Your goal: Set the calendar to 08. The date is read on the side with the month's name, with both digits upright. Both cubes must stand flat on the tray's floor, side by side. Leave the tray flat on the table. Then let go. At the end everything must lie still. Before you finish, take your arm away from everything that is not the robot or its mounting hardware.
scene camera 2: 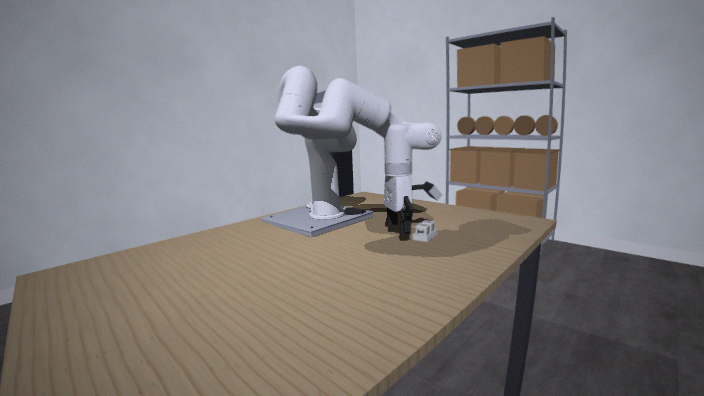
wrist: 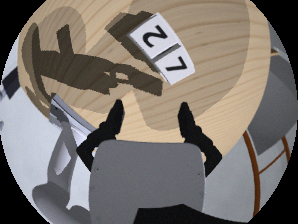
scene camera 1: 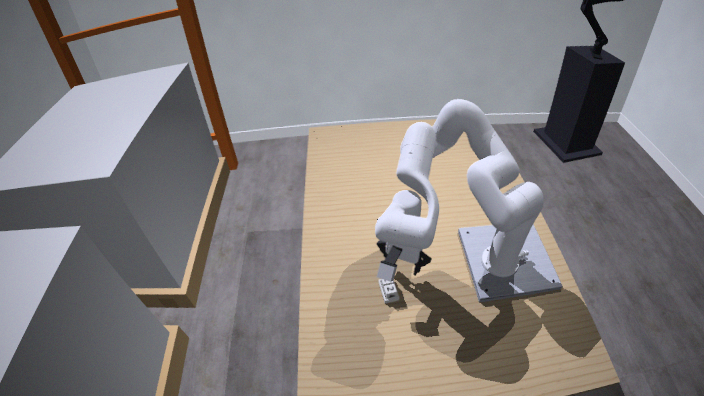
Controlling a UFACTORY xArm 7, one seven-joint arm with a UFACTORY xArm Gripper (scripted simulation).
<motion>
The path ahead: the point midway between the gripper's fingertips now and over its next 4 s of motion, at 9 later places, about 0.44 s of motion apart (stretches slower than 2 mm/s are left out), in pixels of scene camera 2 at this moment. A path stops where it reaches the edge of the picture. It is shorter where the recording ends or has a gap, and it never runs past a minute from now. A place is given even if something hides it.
The gripper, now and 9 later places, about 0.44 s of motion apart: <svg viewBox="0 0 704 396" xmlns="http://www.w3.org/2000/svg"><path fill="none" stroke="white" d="M398 229L398 224L399 219L401 217L404 214L406 212L408 210L409 212L409 219L409 220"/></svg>
</motion>
